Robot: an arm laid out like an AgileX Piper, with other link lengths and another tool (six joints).
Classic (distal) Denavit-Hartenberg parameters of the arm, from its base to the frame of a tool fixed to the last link. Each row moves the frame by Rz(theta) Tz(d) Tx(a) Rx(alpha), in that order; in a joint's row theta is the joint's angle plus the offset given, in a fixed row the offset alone. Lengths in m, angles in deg.
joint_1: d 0.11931  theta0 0  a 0  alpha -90
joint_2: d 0  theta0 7.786  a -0.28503  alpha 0
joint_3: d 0  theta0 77.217  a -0.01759  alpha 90
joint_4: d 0.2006  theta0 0  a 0  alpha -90
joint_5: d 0  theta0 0  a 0  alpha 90
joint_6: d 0.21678  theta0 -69  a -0.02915  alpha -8.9
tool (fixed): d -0.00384  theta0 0  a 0  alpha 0
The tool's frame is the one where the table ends.
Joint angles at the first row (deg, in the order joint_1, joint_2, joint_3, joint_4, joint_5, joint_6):
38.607, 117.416, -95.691, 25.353, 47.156, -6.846
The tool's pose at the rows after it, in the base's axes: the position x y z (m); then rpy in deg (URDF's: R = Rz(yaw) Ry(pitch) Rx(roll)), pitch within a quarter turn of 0, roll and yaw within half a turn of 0:
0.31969, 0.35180, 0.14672, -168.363, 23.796, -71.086
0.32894, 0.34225, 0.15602, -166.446, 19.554, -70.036
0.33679, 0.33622, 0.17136, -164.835, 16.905, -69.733
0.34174, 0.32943, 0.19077, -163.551, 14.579, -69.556
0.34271, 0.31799, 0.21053, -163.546, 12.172, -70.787
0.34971, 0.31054, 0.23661, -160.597, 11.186, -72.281
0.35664, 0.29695, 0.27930, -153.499, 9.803, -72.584
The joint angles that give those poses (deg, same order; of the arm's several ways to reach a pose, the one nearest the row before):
38.607, 117.364, -97.317, 18.531, 48.363, -6.035
38.607, 117.090, -100.921, 12.598, 51.626, -3.888
38.607, 116.891, -105.463, 8.627, 55.563, -2.140
38.608, 116.545, -110.747, 5.442, 60.666, -1.001
38.608, 116.043, -116.390, 2.328, 67.487, 0.785
38.607, 115.357, -121.695, -0.573, 71.077, 2.756
38.607, 112.113, -125.100, -4.833, 71.733, 3.340

